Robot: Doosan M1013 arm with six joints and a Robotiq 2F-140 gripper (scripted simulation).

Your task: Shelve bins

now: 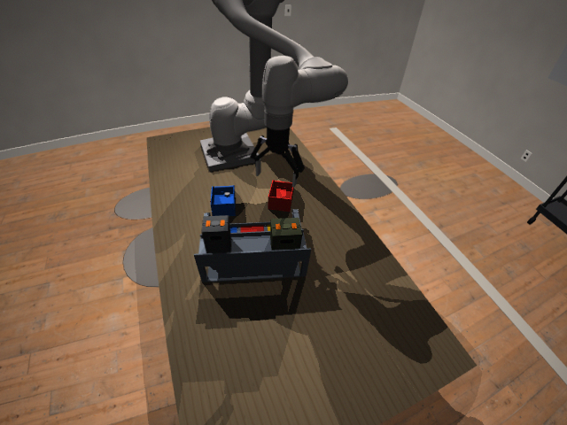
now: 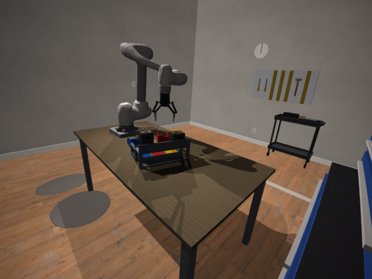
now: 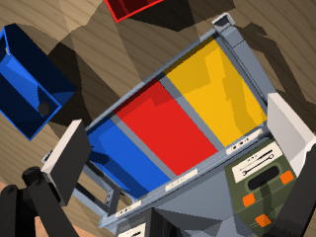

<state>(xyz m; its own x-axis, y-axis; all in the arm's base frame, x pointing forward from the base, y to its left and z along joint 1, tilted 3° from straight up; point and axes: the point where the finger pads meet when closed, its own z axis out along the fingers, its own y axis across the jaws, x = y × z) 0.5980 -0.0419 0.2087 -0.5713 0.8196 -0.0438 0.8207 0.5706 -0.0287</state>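
Right now the blue bin is 220 mm behind my hand, 210 mm below it and 140 mm to the right of it. Also, from my hand: green toolbox (190 mm ahead, 100 mm below, 70 mm to the right); then red bin (210 mm below, 120 mm behind, 110 mm to the left); then dark box (280 mm to the right, 90 mm ahead, 80 mm below).
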